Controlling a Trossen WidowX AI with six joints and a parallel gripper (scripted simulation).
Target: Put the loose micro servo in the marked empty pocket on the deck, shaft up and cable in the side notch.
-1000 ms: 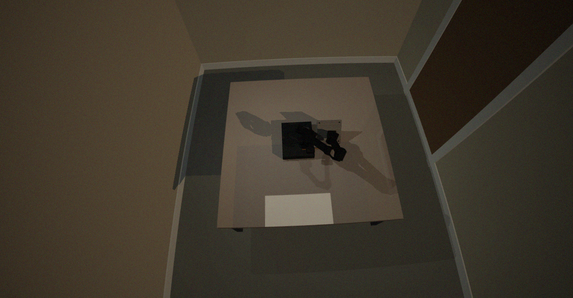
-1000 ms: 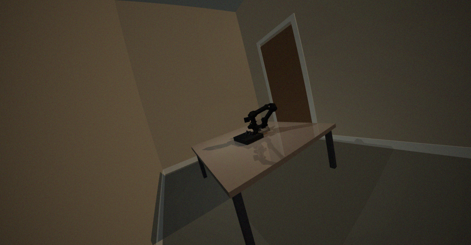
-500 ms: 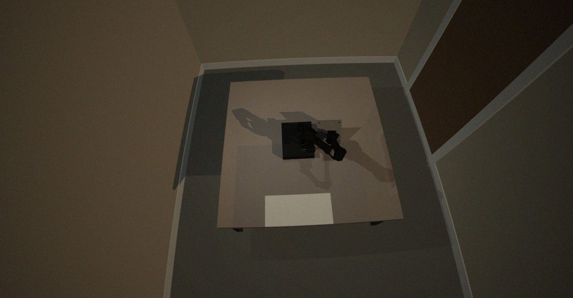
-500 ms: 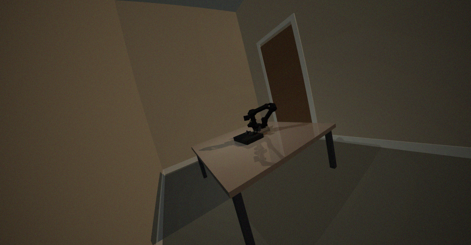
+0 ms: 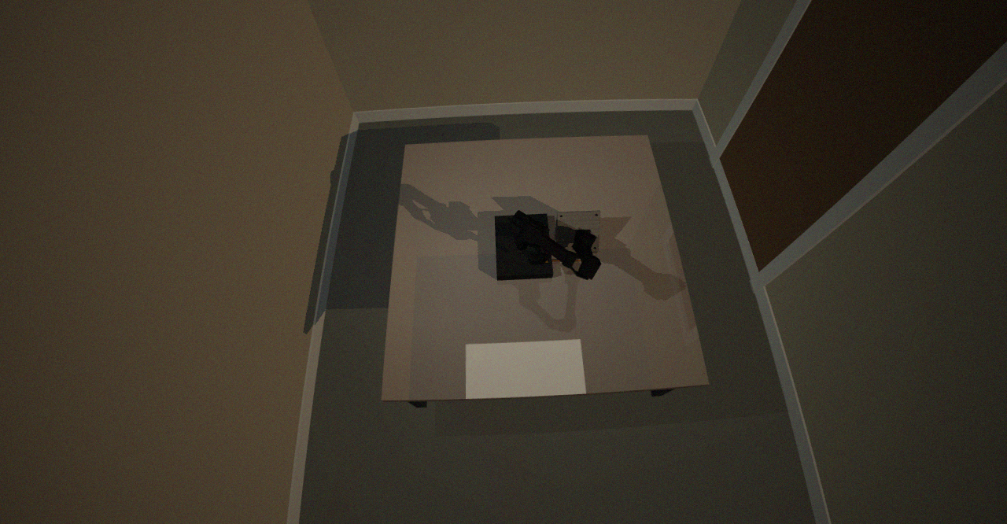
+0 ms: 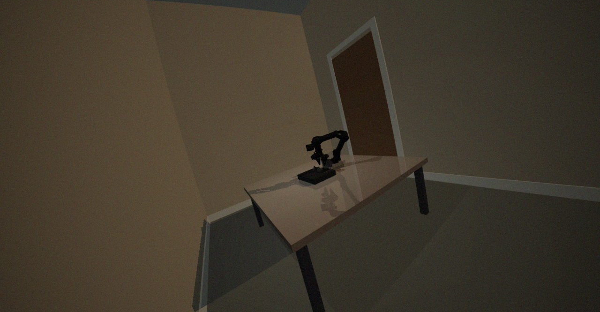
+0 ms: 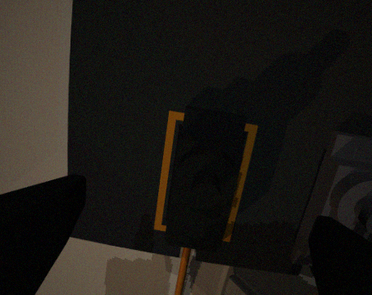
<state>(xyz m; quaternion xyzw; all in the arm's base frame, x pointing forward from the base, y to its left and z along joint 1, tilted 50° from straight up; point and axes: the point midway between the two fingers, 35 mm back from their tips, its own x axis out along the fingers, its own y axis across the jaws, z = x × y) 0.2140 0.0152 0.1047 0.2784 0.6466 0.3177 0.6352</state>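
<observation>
The black robot deck is 9 cm below my gripper tip, 9 cm ahead of it and 7 cm to the right of it.
</observation>
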